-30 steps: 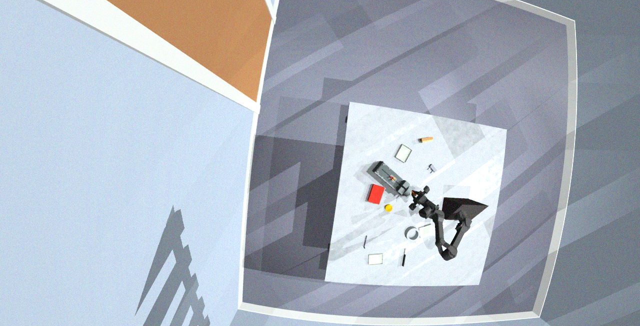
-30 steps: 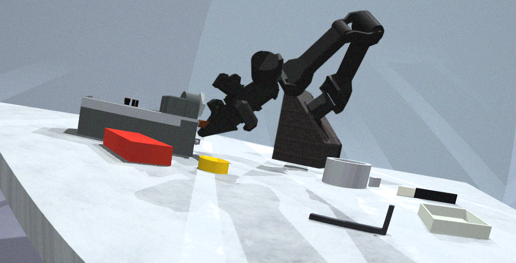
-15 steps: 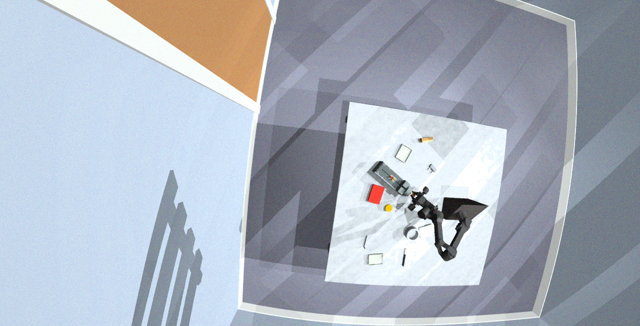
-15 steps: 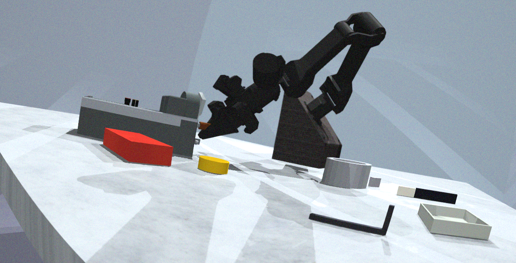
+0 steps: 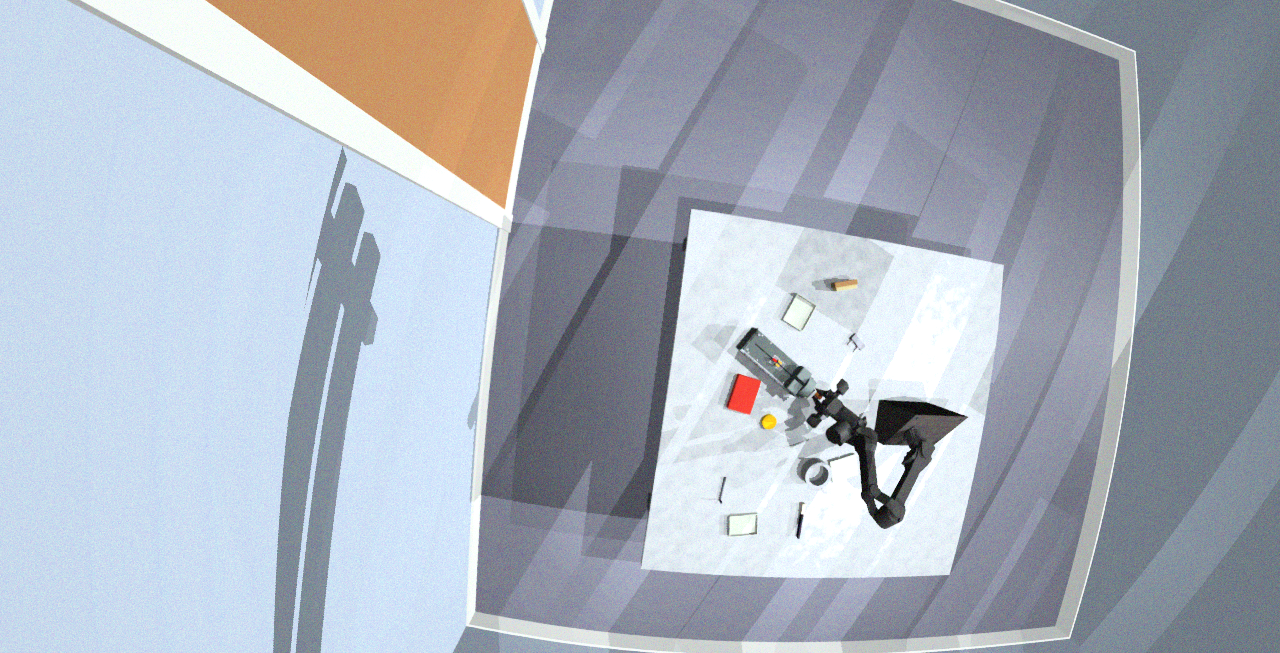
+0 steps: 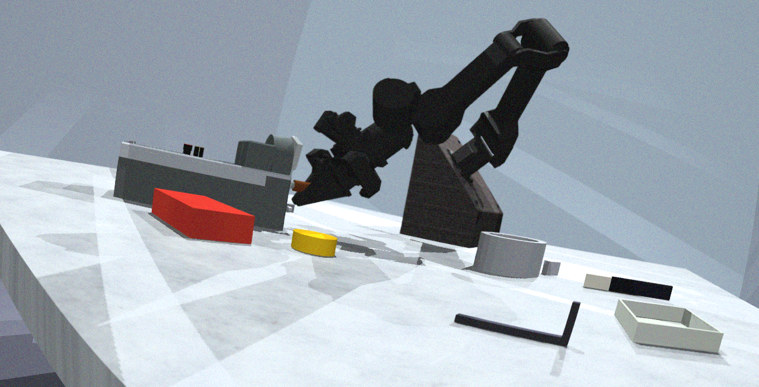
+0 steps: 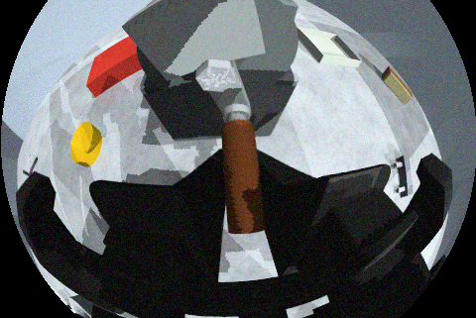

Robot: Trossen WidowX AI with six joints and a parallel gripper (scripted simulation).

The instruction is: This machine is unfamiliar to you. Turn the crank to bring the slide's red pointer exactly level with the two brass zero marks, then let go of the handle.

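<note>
The brown handle is 20 mm behind my gripper tip, 10 mm to the left of it and 20 mm above it. From my gripper tip the other things lie so: yellow disc 100 mm ahead, 140 mm to the left, 30 mm below; red pointer 170 mm ahead, 70 mm to the right, 50 mm above; black L-shaped bar 190 mm ahead, 440 mm to the left, 30 mm below.
</note>
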